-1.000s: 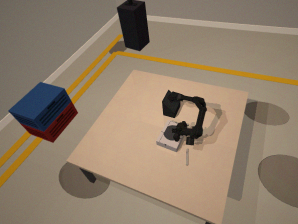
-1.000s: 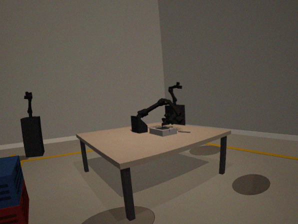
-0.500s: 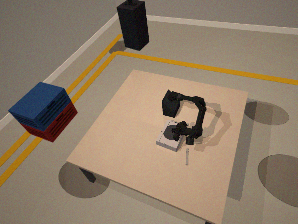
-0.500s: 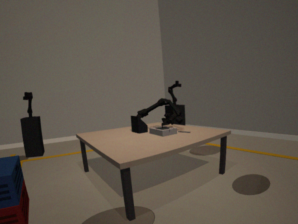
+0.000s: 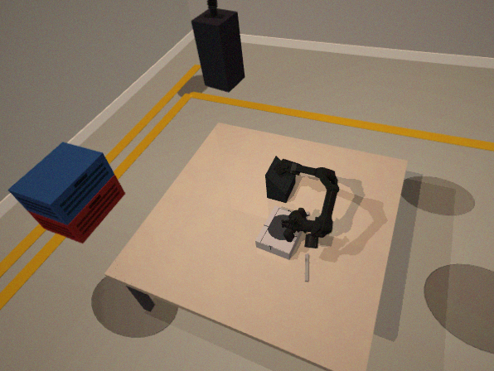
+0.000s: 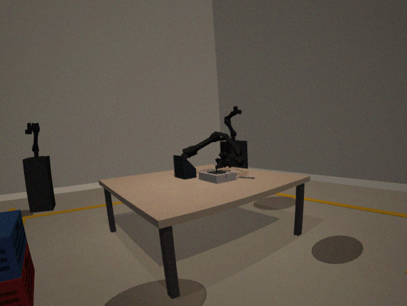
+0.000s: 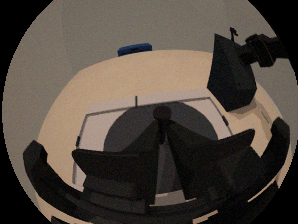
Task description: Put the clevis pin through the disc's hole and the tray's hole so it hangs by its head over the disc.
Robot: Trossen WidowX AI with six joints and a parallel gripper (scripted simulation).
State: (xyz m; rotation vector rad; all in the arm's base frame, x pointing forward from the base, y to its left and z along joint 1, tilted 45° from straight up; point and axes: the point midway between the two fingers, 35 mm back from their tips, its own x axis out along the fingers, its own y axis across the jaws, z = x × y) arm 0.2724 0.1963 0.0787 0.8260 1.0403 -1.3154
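Right now my gripper tip is 10 mm above the clevis pin. From my gripper tip the other things lie so: tiny grey piece 170 mm behind, 60 mm to the left, 80 mm below; then wide flat disc 30 mm below; then steel tray 10 mm ahead, 50 mm below.
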